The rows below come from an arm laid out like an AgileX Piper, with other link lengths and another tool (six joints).
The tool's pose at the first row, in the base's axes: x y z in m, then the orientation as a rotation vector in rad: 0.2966 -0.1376 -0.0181 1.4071 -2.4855 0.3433
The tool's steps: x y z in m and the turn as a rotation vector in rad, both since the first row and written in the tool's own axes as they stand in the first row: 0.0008 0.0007 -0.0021 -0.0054 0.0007 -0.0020; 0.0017 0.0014 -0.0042 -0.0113 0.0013 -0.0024; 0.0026 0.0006 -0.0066 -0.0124 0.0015 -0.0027; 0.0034 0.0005 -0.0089 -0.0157 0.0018 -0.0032; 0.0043 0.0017 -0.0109 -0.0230 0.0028 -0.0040; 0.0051 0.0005 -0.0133 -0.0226 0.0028 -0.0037; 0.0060 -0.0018 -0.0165 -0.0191 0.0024 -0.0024; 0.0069 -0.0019 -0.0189 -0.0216 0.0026 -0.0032; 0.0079 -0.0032 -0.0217 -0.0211 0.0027 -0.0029; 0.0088 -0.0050 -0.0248 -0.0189 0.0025 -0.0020; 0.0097 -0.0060 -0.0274 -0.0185 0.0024 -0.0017
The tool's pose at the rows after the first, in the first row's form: 0.2958 -0.1372 -0.0159 1.4070 -2.4824 0.3364; 0.2950 -0.1369 -0.0137 1.4049 -2.4806 0.3291; 0.2955 -0.1372 -0.0111 1.4048 -2.4800 0.3277; 0.2955 -0.1371 -0.0086 1.4039 -2.4788 0.3236; 0.2942 -0.1366 -0.0065 1.4015 -2.4761 0.3146; 0.2951 -0.1370 -0.0039 1.4013 -2.4764 0.3152; 0.2970 -0.1378 -0.0005 1.4013 -2.4784 0.3197; 0.2969 -0.1378 0.0021 1.4012 -2.4771 0.3165; 0.2979 -0.1383 0.0052 1.4010 -2.4774 0.3172; 0.2993 -0.1389 0.0085 1.4009 -2.4786 0.3201; 0.3000 -0.1393 0.0113 1.4007 -2.4790 0.3206
